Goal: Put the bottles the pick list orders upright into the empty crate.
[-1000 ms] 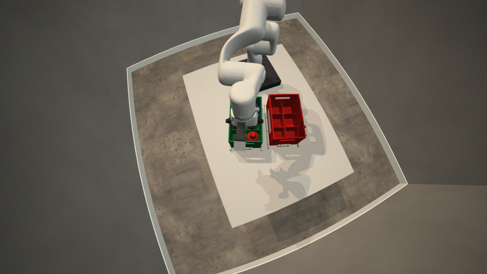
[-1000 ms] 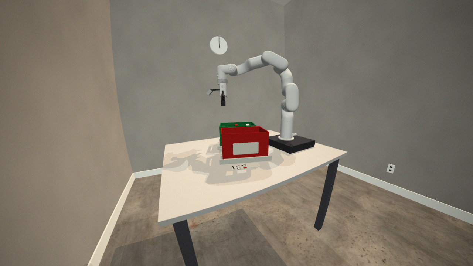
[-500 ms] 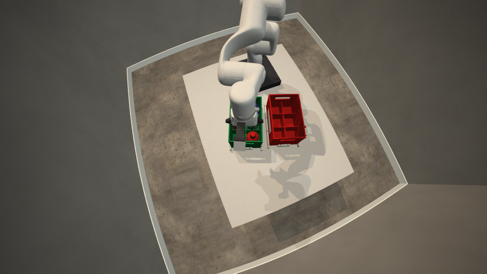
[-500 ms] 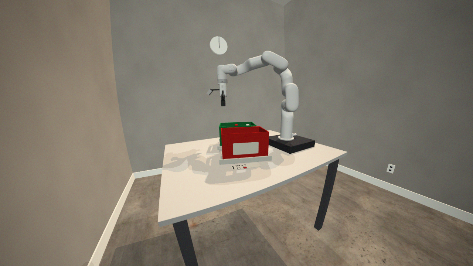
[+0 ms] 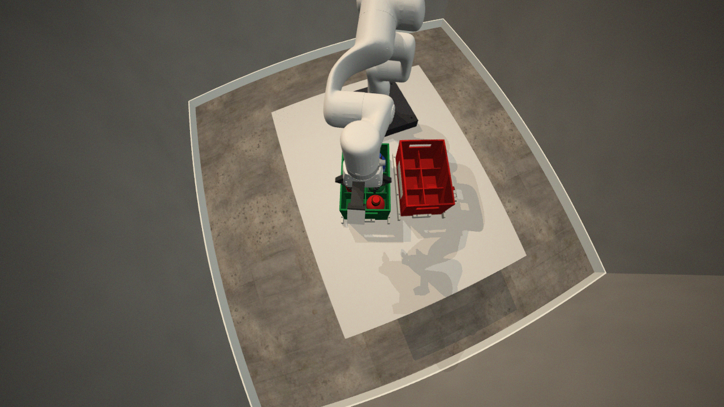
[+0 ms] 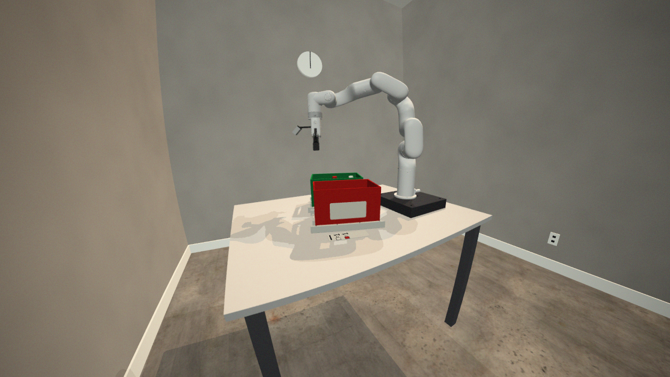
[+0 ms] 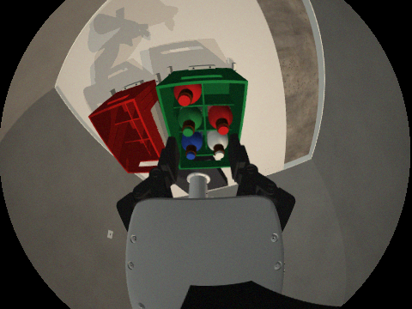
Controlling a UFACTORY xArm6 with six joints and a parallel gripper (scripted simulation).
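The white bottle lies 200 mm behind my hand, 10 mm to the left of it and 250 mm below it. Round my hand: green bottle (80 mm behind, 70 mm to the left, 250 mm below); then blue bottle (170 mm behind, 100 mm to the left, 250 mm below); then green crate (100 mm behind, 30 mm to the left, 250 mm below).
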